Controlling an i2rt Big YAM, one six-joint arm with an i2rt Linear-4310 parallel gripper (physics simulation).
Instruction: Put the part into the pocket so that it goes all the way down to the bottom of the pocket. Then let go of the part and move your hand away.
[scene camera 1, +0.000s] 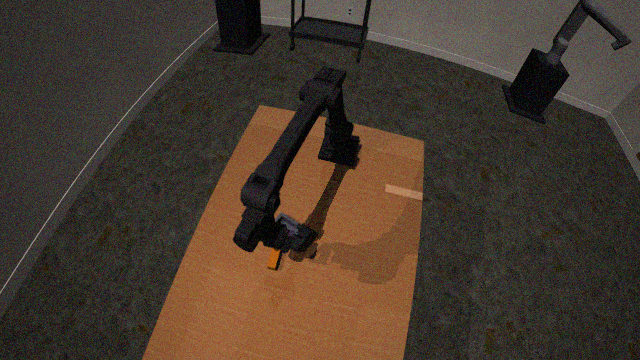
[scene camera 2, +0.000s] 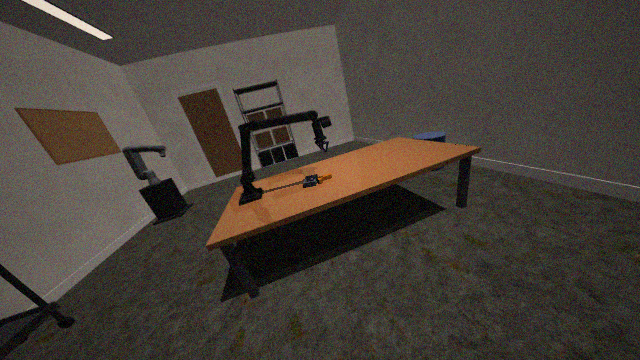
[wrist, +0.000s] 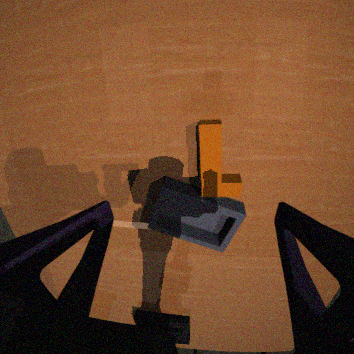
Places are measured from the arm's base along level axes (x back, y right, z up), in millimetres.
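Where they show: gripper, fingertip midpoint: (scene camera 1: 269, 247) (scene camera 2: 324, 150) (wrist: 191, 210); arm's base, origin of the base link: (scene camera 1: 339, 146) (scene camera 2: 251, 194).
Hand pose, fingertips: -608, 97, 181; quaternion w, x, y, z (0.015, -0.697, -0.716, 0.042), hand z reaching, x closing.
Observation:
Things, the pixels of their centre, and the offset from my fingertips, as dx, dy, dz. Level surfaces: height alone.
- orange part, body centre: (wrist: 220, 158) (scene camera 1: 271, 253) (scene camera 2: 325, 178) +47, +27, -194
- dark grey block, body centre: (wrist: 194, 215) (scene camera 1: 289, 232) (scene camera 2: 310, 180) +150, -9, -191
- wooden table, its level: dz -209
The orange part (scene camera 1: 274, 259) (scene camera 2: 325, 177) (wrist: 211, 150) is a long bar with a short side step. It lies outside the pocket, beside the dark grey block (scene camera 1: 286, 219) (scene camera 2: 310, 180) (wrist: 165, 200), its near end touching or resting against the block's edge; the exact contact is unclear. The block's recess, with a dark slot in it, shows in the wrist view and is partly in shadow. My gripper (scene camera 2: 325, 148) (wrist: 191, 210) is wide open and empty, well above the block and part. In scene camera 1 the arm hides some of both.
The wooden table (scene camera 1: 240, 310) (scene camera 2: 400, 160) carries the arm's base (scene camera 1: 340, 150) (scene camera 2: 250, 195). The arm's shadow falls across the block and part. A second arm on a pedestal (scene camera 1: 537, 80) (scene camera 2: 164, 198) and a wire shelf (scene camera 1: 330, 31) stand off the table.

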